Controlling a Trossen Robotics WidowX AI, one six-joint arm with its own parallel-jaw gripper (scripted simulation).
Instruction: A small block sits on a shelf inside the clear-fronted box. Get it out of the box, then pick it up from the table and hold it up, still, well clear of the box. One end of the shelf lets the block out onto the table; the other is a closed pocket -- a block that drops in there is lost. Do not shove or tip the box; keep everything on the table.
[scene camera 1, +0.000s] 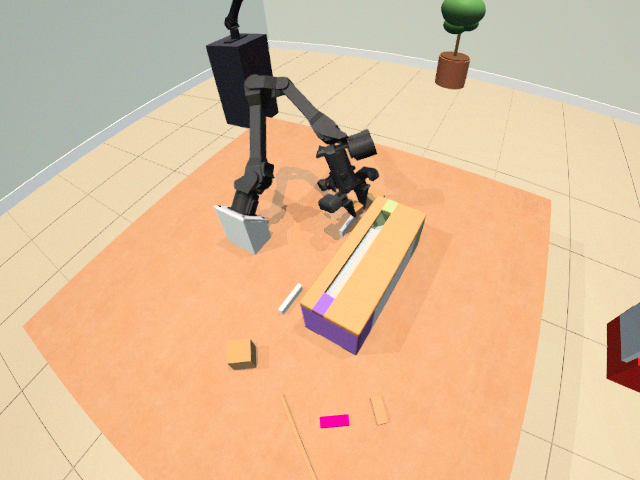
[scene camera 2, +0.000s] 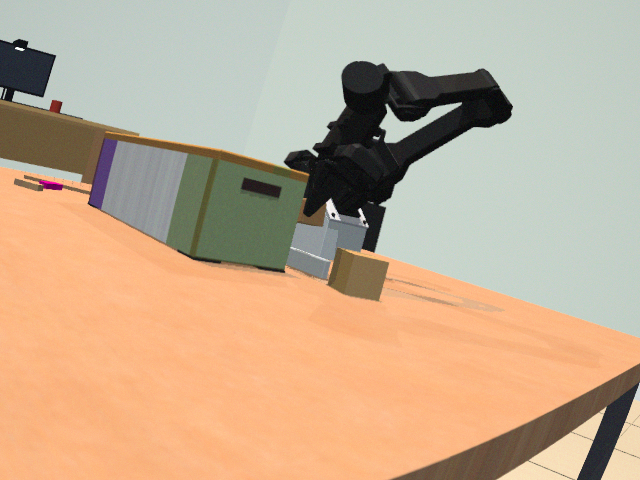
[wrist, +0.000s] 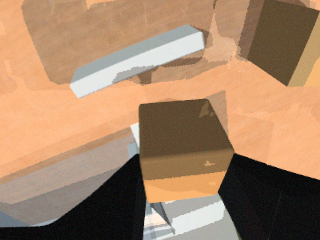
Labels:
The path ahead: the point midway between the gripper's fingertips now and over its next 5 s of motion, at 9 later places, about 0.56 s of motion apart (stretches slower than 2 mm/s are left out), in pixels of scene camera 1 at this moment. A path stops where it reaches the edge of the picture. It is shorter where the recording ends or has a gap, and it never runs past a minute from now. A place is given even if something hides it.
My gripper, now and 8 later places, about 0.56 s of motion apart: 359, 213; 354, 212; 350, 211; 346, 209; 343, 207; 340, 203; 339, 199; 337, 194; 337, 190

